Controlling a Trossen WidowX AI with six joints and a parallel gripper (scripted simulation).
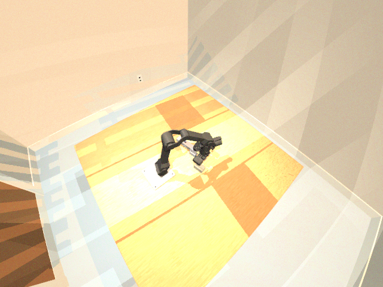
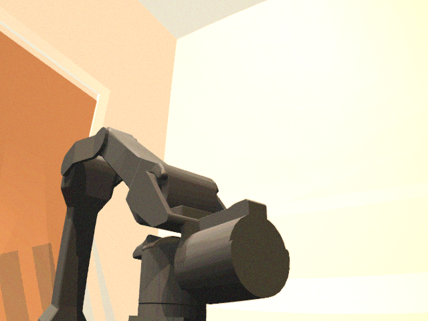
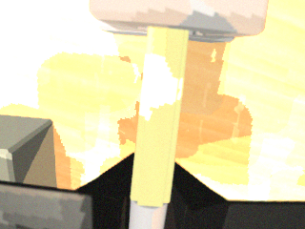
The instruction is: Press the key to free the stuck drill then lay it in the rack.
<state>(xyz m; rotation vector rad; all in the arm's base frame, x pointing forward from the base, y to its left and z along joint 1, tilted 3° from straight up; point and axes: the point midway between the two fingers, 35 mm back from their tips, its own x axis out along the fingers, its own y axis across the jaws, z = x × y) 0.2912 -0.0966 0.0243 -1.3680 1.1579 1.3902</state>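
My gripper tip is 1 cm past the drill, 4 cm to the right of it and 4 cm below it. From my gripper tip the other things lie so: key 4 cm behind, 17 cm to the left, 4 cm above; grey block 7 cm behind, 4 cm to the right, 1 cm above.
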